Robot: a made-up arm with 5 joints.
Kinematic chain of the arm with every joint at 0, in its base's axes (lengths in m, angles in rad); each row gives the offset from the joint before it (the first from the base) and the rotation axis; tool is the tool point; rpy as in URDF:
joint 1: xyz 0 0 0.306 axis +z
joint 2: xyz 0 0 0 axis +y
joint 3: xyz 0.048 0 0.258 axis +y
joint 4: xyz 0.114 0 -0.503 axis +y
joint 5: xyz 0.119 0 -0.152 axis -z
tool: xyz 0 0 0 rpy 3.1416 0 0
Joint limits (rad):
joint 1: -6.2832..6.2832
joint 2: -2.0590..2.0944
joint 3: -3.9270..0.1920
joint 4: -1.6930..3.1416
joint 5: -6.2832..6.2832
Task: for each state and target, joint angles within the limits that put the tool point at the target. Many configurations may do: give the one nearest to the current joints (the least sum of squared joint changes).
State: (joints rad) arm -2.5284 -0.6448 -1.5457 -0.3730 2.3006
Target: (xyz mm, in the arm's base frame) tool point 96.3 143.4 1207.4
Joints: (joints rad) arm -2.1622 -0.7660 -2.0311 -0.1712 2.3006
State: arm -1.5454 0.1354 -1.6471 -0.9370 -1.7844
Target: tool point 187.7 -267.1 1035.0
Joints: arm -0.9582 -0.1600 -1.8106 -1.0440 -1.7844
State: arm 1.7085 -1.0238 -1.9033 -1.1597 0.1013
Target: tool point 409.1 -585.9 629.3
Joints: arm 2.1803 -1.4536 -2.1766 -1.2692 0.1013
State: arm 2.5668 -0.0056 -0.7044 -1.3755 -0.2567
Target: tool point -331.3 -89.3 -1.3
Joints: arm 3.4049 0.5026 -0.2483 -1.1880 -0.2567
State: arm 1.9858 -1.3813 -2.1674 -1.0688 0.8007
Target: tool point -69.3 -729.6 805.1
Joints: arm 1.4761 -1.3104 -2.2415 -0.6497 0.8007
